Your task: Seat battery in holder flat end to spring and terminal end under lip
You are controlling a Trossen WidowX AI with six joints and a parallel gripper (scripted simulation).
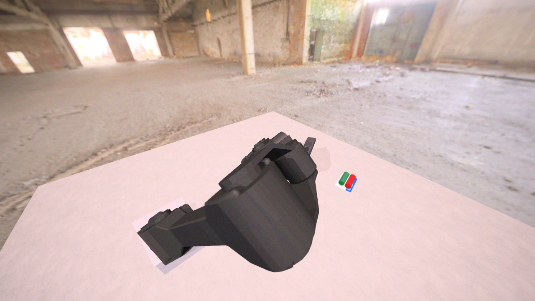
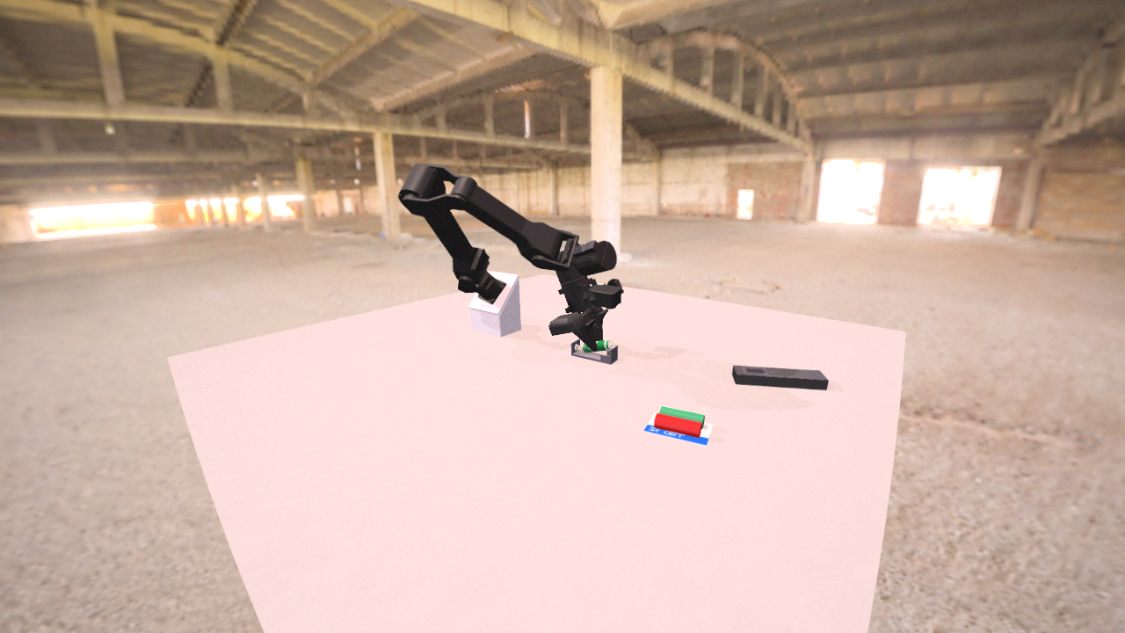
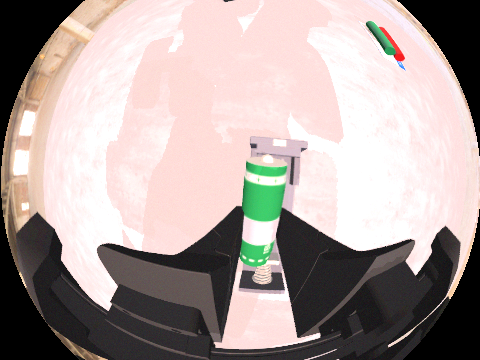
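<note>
The battery is 1 cm above my gripper tip. Also, from my gripper tip: flat black box 33 cm ahead, 13 cm to the left; white card 28 cm ahead, 13 cm to the right, 1 cm below.
</note>
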